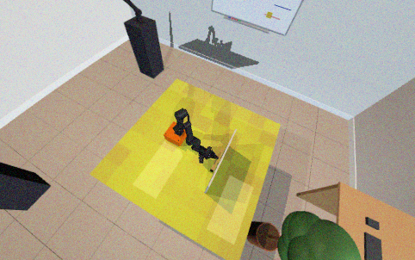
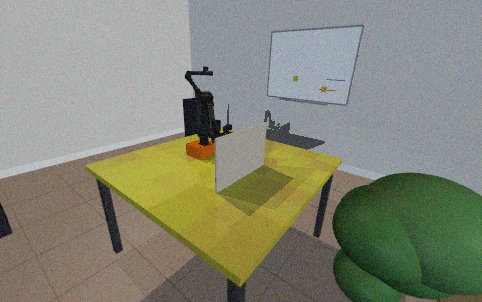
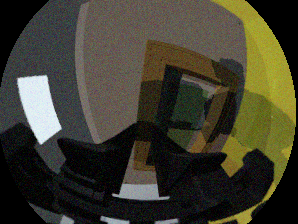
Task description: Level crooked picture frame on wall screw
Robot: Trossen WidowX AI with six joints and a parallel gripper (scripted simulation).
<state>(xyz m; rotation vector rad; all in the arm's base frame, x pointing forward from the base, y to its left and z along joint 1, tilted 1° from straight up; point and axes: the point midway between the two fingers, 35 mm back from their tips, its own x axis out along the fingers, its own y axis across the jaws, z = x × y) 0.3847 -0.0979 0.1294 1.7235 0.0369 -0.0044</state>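
My gripper tip is now 5 cm above the picture frame. From my gripper tip the other things lie so: wall panel: 7 cm below, 2 cm ahead, 1 cm to the left.
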